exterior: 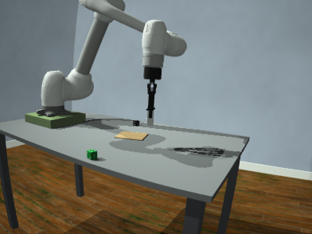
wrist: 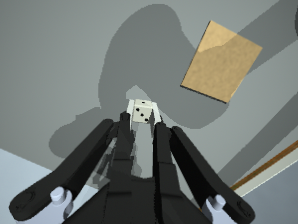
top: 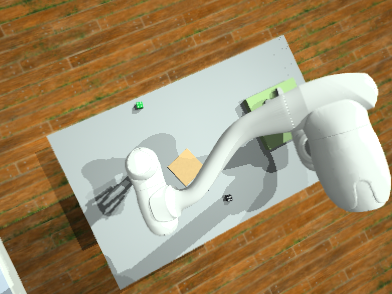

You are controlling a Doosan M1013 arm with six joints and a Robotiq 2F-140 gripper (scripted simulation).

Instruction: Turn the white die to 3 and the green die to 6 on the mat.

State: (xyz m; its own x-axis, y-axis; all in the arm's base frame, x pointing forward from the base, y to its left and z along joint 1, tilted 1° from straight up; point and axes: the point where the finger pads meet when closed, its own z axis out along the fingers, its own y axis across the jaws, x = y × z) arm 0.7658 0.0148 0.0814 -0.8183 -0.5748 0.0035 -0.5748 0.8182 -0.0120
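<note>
Right now the tan mat is 170 mm behind my hand, 130 mm below it and 90 mm to the left of it. From my hand the other things lie so: green die: 290 mm to the right, 110 mm below, 50 mm behind; white die: 20 mm below; black die: 330 mm behind, 320 mm to the left, 110 mm below.
</note>
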